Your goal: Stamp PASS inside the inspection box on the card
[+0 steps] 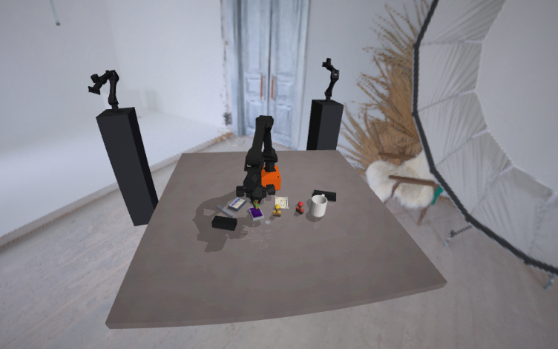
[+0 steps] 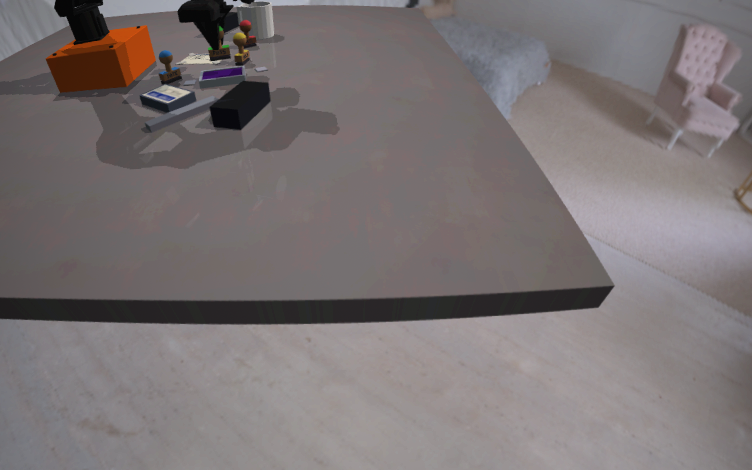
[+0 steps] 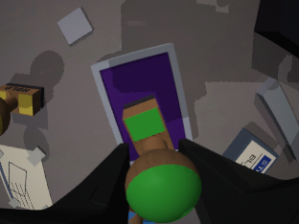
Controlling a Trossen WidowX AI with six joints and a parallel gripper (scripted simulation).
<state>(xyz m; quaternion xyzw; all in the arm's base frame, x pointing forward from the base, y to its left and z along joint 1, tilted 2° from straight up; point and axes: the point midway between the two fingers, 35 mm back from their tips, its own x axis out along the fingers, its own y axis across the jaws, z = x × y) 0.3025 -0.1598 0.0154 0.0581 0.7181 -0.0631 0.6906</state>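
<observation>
Right now the purple ink pad is 6 cm below my gripper tip. Also, from my gripper tip: yellow-knobbed stamp: 3 cm ahead, 10 cm to the left, 5 cm below; green-knobbed stamp: right at my gripper tip; blue-knobbed stamp: 11 cm behind, 3 cm to the left, 5 cm below.
</observation>
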